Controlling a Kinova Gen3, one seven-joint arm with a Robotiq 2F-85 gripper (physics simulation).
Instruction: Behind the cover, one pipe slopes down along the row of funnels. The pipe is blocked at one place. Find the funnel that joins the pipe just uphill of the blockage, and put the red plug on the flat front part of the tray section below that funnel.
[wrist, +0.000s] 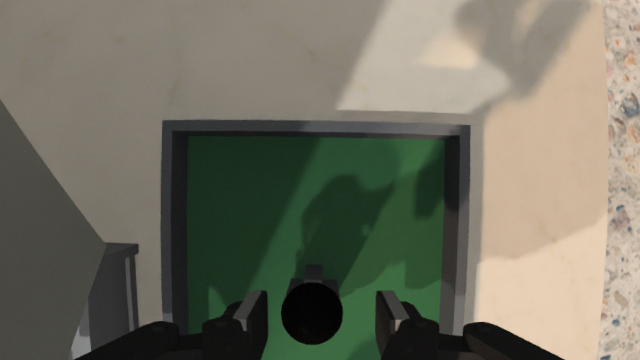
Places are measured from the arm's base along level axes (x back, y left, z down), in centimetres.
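Where they show: gripper, fingertip midpoint: (321, 313).
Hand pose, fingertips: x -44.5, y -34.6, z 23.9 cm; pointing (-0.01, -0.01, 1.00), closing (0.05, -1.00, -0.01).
Each offset is from my fingertips to the centre of the thing. "spot": to the spot under its first point. Level surfaces: height alone.
My gripper (321, 313) is open at the bottom of the wrist view. A black object with a round end {dx -0.3, dy +0.4, dz -0.6 cm} (312, 320) stands between the two fingers, with a gap on each side; a small dark block shows at its upper edge. It is over the green floor of a grey-rimmed tray {spot: dx -7.9, dy -0.2, dz +1.1 cm} (315, 127). How far the fingertips are above the tray floor I cannot tell. The red plug, the funnels, the pipe and the tray section below the funnels do not show in the wrist view.
A large grey slanted panel {spot: dx -5.4, dy +8.8, dz -4.7 cm} (40, 200) fills the left edge. Beside it is a dark grey upright part {spot: dx -0.8, dy +9.9, dz +1.4 cm} (114, 290), left of the tray. The beige table top {dz +3.6 cm} (540, 200) ends at the right, where speckled floor (625, 200) shows. Shadows cross the tray and table.
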